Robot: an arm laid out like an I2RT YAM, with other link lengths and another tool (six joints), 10 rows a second.
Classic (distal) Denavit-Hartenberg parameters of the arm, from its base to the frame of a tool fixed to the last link. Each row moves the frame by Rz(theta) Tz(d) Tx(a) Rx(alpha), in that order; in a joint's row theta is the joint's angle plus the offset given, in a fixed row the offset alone. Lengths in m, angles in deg.
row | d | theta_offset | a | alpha
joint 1 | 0.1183 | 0 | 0.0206 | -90
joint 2 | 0 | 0 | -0.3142 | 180
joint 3 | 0 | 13.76 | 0.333 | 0
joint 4 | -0.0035 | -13.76 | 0.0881 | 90
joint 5 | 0.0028 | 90 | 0 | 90
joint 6 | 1.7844 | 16.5 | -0.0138 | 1.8
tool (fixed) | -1.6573 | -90 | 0 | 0
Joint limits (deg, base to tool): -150..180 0..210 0..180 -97..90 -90..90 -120..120
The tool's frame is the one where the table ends.
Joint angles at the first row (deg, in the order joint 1, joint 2, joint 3, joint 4, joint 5, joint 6):
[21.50, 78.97, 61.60, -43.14, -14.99, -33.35]
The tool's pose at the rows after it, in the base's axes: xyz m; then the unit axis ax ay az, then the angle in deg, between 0 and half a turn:
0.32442 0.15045 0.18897 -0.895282 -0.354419 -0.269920 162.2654
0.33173 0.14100 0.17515 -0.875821 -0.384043 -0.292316 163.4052
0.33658 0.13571 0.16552 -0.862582 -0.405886 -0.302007 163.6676
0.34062 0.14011 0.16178 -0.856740 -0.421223 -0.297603 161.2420
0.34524 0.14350 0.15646 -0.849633 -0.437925 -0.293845 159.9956
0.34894 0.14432 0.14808 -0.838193 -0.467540 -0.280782 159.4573
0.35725 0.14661 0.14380 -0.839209 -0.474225 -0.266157 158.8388
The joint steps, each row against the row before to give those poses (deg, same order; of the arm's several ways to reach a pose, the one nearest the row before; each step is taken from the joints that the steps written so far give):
[-2.81, 1.56, 0.41, 1.13, -2.99, -2.97]
[-1.32, -0.57, -3.07, 4.33, -0.64, -4.94]
[-0.91, 0.25, -1.57, 2.32, -1.07, -3.52]
[-0.29, 1.88, 0.96, -0.19, -2.90, -1.67]
[0.00, 1.80, 0.73, 0.11, -1.67, -1.93]
[0.09, 2.34, 1.09, -1.16, -1.10, -3.95]
[-0.04, 3.05, 2.46, -1.49, -0.46, -1.08]

